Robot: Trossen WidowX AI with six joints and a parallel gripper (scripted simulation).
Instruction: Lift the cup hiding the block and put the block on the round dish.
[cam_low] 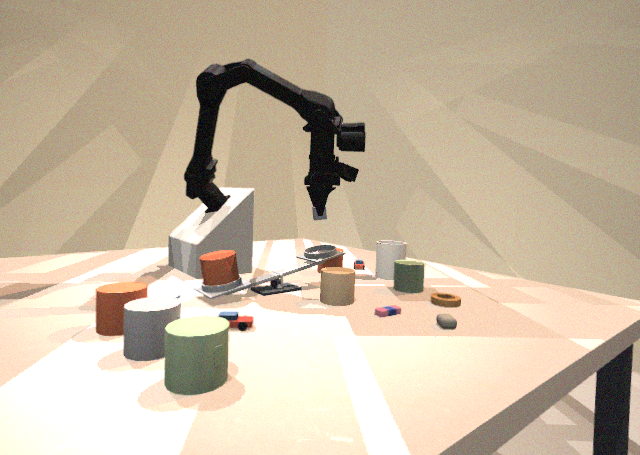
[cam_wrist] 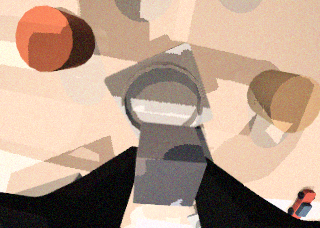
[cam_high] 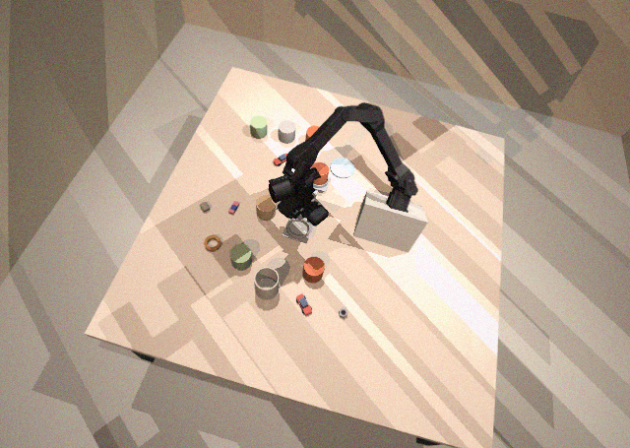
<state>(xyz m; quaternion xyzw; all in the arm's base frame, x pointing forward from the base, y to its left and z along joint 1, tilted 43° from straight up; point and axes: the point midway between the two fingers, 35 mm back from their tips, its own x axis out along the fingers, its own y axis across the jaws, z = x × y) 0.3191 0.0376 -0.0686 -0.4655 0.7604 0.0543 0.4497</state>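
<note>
My gripper tip is now 340 mm to the left of the pale blue round dish, 160 mm above it and 140 mm past it. Round my gripper tip: grey block: 10 mm above; then small balance: 130 mm below, 120 mm to the right, 20 mm behind; then tan cylinder: 130 mm below, 120 mm ahead, 80 mm to the right.
</note>
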